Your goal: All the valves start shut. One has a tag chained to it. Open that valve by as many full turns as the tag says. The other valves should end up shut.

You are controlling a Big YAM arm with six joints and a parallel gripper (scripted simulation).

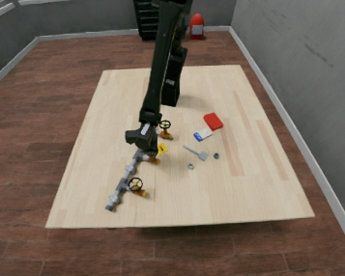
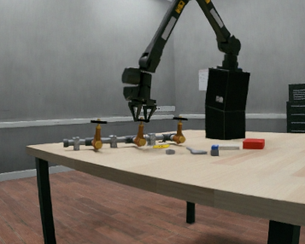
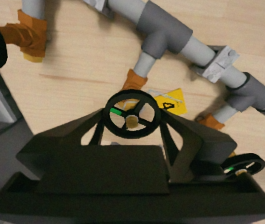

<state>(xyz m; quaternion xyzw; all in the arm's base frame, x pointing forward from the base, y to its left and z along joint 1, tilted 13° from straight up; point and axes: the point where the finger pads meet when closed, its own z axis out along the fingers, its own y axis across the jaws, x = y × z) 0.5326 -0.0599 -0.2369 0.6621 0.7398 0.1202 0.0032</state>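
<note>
Now: the yellow tag 120 mm below my hand, 90 mm behind it and 30 mm to the left of it. Round my hand: blue-and-white block: 300 mm to the left, 180 mm behind, 110 mm below; then grey flat tool: 250 mm to the left, 110 mm below, 50 mm behind; then grey part: 360 mm to the left, 110 mm below, 30 mm behind.
</note>
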